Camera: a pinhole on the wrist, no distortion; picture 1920 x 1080 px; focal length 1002.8 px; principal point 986.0 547.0 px. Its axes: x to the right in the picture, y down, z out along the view. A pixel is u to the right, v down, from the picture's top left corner.
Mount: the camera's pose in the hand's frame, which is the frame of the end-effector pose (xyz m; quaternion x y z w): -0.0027 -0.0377 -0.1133 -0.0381 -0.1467 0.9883 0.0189
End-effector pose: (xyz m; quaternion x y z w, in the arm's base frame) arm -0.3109 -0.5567 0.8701 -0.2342 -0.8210 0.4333 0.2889
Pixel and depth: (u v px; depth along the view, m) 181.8 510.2 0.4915
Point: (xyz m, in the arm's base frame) -0.8520 -0.6511 0.9411
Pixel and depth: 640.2 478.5 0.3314
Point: -0.5354 -0.6884 0.8929
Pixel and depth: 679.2 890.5 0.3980
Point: -0.5689 -0.7883 1.0295
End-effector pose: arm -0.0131 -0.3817 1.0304 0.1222 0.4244 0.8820 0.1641
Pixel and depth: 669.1 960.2 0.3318
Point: 0.0321 -0.0749 0.9276
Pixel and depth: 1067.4 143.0 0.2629
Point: 0.0871 -0.2735 1.1201
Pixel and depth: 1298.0 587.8 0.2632
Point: 0.1519 -0.2617 1.0064
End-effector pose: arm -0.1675 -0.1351 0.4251 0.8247 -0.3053 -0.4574 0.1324
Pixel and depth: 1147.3 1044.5 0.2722
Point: -0.1897 0.1055 0.2956
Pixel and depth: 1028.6 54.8 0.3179
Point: -0.3861 -0.1131 0.3325
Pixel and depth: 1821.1 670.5 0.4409
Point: -0.4738 0.2894 0.4539
